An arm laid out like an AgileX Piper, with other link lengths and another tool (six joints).
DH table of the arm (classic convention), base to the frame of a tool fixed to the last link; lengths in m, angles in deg. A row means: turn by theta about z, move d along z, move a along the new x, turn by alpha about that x. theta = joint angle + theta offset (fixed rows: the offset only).
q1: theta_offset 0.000  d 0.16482  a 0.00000  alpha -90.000
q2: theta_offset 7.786  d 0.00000  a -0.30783  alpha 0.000
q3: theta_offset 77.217  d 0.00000  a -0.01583  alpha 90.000
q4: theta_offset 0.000  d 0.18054  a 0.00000  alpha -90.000
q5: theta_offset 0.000  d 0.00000  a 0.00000  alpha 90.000
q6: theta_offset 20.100  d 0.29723  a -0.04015  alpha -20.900
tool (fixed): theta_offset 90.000  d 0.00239  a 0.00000  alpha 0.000
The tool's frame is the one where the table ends.
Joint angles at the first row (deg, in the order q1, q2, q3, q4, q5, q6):
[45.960, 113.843, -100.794, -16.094, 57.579, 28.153]
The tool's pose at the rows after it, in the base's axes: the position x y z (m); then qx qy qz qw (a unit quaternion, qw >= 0):
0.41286, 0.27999, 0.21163, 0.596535, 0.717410, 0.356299, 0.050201
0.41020, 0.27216, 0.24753, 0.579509, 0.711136, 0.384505, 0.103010
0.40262, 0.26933, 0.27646, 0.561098, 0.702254, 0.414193, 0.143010
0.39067, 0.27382, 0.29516, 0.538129, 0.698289, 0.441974, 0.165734
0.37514, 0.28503, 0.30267, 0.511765, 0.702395, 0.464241, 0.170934
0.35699, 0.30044, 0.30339, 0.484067, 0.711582, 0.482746, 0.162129
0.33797, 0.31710, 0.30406, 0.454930, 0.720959, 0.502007, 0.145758
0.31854, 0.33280, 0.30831, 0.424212, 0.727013, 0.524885, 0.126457
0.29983, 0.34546, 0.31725, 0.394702, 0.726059, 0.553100, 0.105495
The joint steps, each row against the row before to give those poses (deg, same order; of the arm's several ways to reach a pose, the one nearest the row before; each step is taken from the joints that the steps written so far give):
[3.550, -3.894, 1.992, -9.257, 0.348, 6.063]
[4.115, -3.684, 3.214, -9.674, 0.297, 7.624]
[4.305, -3.194, 4.207, -8.876, -0.025, 8.143]
[4.196, -2.630, 5.007, -7.402, -0.807, 7.563]
[3.874, -2.037, 5.294, -5.627, -1.650, 6.359]
[3.506, -1.696, 5.017, -4.199, -2.335, 5.231]
[3.099, -1.691, 4.509, -3.802, -2.797, 4.660]
[2.843, -1.933, 4.248, -4.401, -2.900, 5.010]
[2.497, -2.266, 4.161, -5.541, -2.744, 6.244]

